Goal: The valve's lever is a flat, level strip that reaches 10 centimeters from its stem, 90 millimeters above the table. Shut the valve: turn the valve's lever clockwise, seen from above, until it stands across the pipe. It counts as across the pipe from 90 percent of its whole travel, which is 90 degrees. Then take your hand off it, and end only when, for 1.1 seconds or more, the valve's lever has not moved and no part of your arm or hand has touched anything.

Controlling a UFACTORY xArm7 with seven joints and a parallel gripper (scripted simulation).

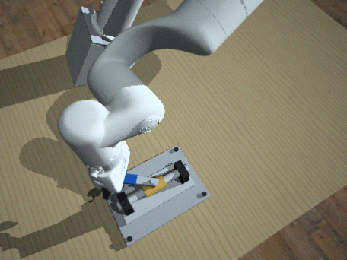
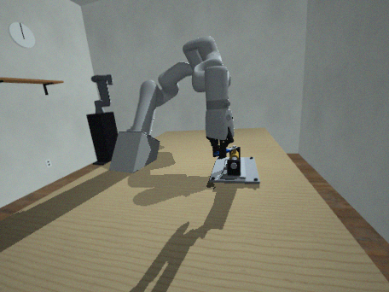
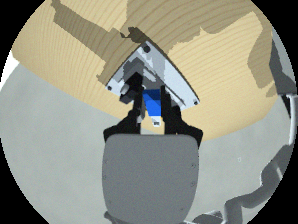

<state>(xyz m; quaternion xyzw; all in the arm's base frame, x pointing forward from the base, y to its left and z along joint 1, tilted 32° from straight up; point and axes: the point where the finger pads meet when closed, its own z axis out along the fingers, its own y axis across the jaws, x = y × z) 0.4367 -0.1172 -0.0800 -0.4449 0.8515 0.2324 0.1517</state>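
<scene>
Right now my hand is 30 mm short of the lever and 40 mm to the right of it.
</scene>
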